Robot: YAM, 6 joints.
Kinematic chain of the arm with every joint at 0, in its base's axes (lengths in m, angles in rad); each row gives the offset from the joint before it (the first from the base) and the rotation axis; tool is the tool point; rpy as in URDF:
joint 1: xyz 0 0 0.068 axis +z
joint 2: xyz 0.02 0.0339 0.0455 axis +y
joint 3: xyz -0.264 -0.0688 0 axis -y
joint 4: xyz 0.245 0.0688 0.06 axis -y
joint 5: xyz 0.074 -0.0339 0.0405 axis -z
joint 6: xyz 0.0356 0 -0.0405 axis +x
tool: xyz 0 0 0 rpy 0 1.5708 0
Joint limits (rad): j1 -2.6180..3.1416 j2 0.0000..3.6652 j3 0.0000..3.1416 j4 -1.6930..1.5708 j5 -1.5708..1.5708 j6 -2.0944..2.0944
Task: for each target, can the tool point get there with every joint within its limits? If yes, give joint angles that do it. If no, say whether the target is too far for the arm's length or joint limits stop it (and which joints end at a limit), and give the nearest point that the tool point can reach.
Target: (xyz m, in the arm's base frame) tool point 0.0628 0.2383 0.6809
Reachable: yes | joints 1.3349 1.7241 2.5919 -0.0351 0.1511 0.2292
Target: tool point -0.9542 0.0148 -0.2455
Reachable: no: too far | nearest point -0.6041 0.0094 -0.1110 | short by 0.375 m
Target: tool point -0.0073 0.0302 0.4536
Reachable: yes | joints 0.4158 0.3452 0.8678 0.4548 -1.0319 1.0296
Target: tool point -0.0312 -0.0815 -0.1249
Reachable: yes | joints -1.6519 2.9673 0.4306 0.6724 0.7596 1.0743
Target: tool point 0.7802 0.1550 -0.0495
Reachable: no: too far | nearest point 0.6203 0.1232 -0.0152 | short by 0.167 m
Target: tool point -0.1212 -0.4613 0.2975
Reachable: yes | joints -1.7619 2.0855 1.8739 -0.4117 1.0772 1.0156
